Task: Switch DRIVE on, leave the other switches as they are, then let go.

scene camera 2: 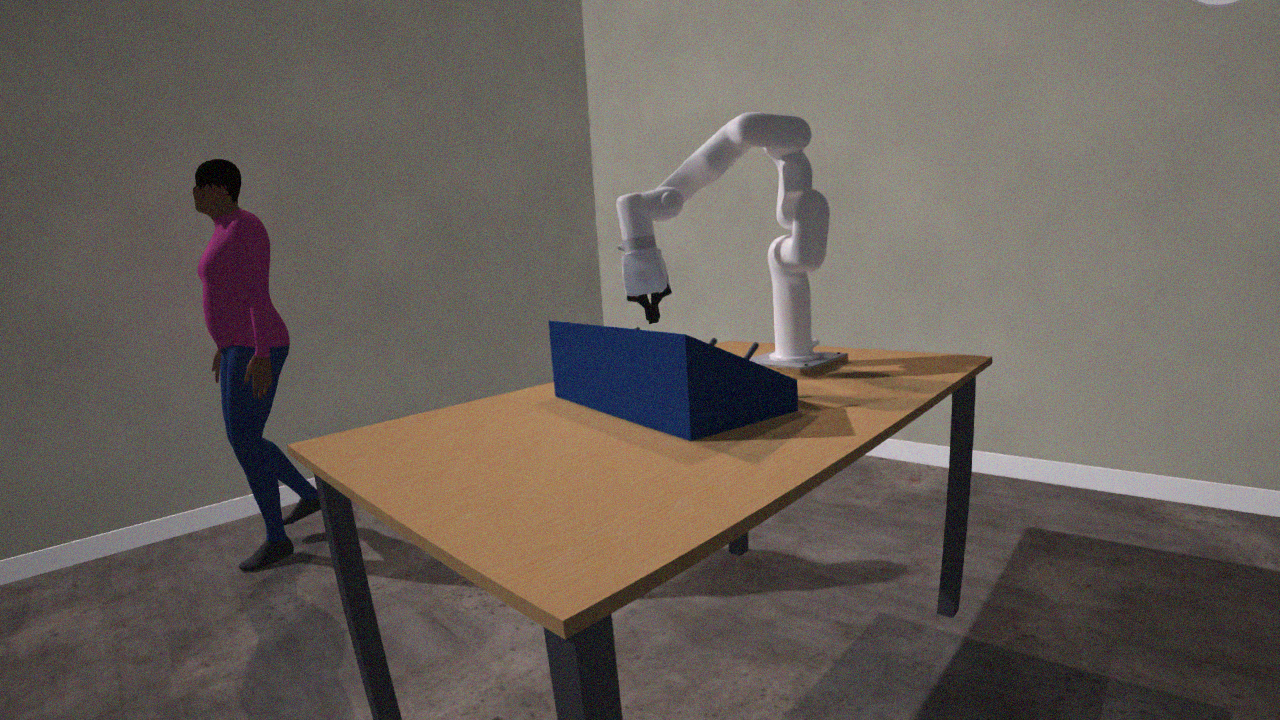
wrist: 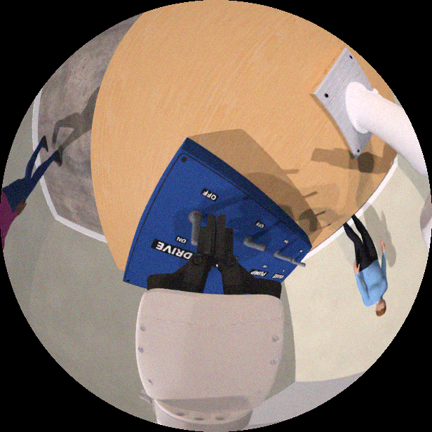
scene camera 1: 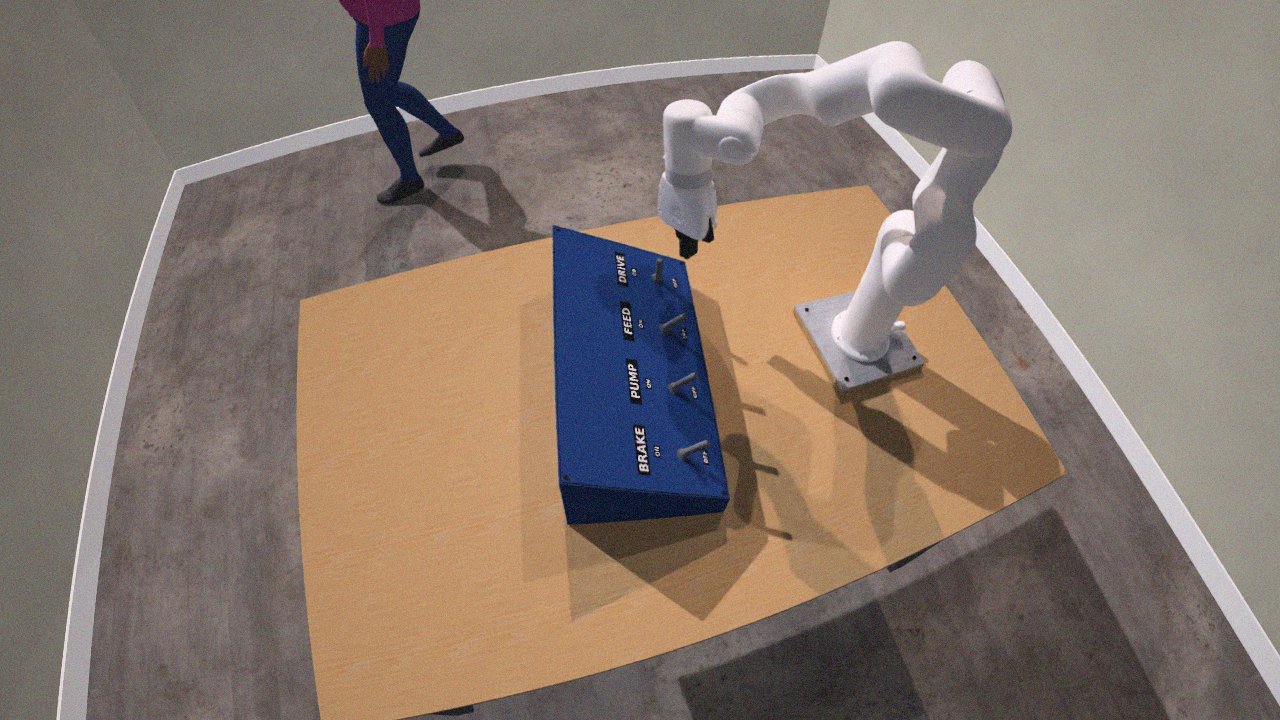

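The blue switch panel stands on the table. The DRIVE lever leans toward its ON label. The FEED lever, PUMP lever and BRAKE lever lean toward their OFF labels. My gripper is shut and empty. It hangs above the DRIVE end of the panel, with a gap below its fingertips in the scene camera 2 view. In the wrist view the fingers show beside the DRIVE lever and hide the FEED label.
The arm's base plate is fixed on the wooden table. A person in a magenta top is beyond the table. A person in a light blue top shows in the wrist view.
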